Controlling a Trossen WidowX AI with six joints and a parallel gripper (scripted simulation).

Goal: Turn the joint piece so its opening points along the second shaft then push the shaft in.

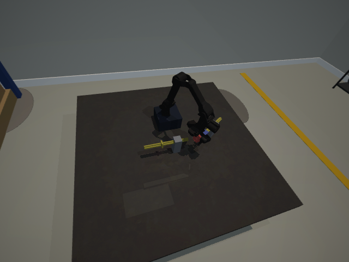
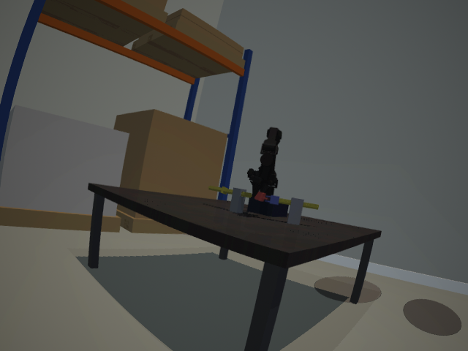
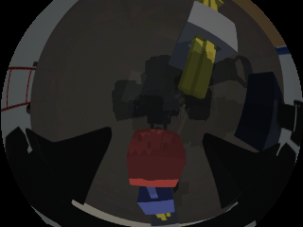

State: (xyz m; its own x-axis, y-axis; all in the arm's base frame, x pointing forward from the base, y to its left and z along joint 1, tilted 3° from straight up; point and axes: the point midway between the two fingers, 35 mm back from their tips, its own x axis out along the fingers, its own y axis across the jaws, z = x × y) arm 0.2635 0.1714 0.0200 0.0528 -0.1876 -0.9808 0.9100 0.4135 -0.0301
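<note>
Now: gripper tip 1 cm past the red joint piece, 2 cm to the right of it and 1 cm below it.
</note>
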